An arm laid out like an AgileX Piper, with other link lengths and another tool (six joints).
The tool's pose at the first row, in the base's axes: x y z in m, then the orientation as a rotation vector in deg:
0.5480 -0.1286 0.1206 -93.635 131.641 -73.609
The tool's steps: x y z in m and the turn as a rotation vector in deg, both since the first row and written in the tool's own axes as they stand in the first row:
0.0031 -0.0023 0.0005 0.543 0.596 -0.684
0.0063 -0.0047 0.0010 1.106 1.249 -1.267
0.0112 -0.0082 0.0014 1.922 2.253 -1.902
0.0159 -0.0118 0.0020 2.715 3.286 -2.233
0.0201 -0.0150 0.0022 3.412 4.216 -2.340
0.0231 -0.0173 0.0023 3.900 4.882 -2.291
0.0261 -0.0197 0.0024 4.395 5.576 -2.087
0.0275 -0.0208 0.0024 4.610 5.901 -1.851
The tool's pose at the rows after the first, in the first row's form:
0.5486 -0.1316 0.1230 -94.241 131.061 -74.919
0.5493 -0.1347 0.1255 -94.684 130.533 -76.291
0.5500 -0.1392 0.1294 -95.014 129.891 -78.304
0.5509 -0.1437 0.1333 -94.917 129.432 -80.268
0.5516 -0.1475 0.1369 -94.564 129.126 -81.980
0.5521 -0.1502 0.1395 94.094 -128.922 83.132
0.5526 -0.1529 0.1422 93.263 -128.619 84.165
0.5528 -0.1541 0.1434 92.738 -128.640 84.647

